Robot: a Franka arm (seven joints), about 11 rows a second.
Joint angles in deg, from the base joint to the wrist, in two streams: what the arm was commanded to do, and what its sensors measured. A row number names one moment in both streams.
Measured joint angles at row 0:
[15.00, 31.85, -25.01, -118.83, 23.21, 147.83, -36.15]
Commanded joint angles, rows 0 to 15:
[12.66, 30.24, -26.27, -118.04, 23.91, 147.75, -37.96]
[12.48, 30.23, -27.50, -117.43, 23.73, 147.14, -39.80]
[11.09, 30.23, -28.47, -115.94, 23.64, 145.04, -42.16]
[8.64, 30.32, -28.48, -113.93, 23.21, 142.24, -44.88]
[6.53, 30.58, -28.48, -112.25, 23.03, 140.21, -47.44]
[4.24, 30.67, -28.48, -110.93, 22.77, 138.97, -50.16]
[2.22, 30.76, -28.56, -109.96, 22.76, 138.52, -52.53]
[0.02, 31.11, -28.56, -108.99, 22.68, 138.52, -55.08]
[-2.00, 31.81, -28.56, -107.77, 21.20, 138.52, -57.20]
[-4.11, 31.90, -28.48, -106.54, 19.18, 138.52, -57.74]
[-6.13, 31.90, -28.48, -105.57, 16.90, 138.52, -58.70]
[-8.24, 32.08, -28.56, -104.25, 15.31, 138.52, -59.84]
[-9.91, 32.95, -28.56, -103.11, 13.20, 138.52, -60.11]
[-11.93, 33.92, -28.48, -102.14, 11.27, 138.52, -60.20]
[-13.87, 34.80, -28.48, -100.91, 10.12, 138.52, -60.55]
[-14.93, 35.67, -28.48, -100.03, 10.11, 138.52, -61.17]
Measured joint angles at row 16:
[-11.68, 32.68, -28.97, -103.87, 11.85, 139.47, -59.25]
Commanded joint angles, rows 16 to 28:
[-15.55, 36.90, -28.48, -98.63, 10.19, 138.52, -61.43]
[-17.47, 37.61, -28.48, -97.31, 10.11, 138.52, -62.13]
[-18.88, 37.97, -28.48, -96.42, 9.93, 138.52, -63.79]
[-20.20, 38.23, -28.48, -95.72, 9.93, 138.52, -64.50]
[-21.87, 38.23, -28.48, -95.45, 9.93, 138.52, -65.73]
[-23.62, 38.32, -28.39, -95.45, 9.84, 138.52, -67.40]
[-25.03, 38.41, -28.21, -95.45, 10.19, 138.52, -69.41]
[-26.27, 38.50, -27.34, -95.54, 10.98, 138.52, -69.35]
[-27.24, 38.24, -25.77, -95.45, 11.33, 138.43, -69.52]
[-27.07, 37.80, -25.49, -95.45, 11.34, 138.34, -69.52]
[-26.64, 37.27, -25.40, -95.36, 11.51, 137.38, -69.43]
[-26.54, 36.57, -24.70, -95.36, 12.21, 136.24, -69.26]
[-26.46, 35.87, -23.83, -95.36, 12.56, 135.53, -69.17]
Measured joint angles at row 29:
[-26.38, 37.71, -25.44, -95.91, 11.35, 138.28, -68.65]
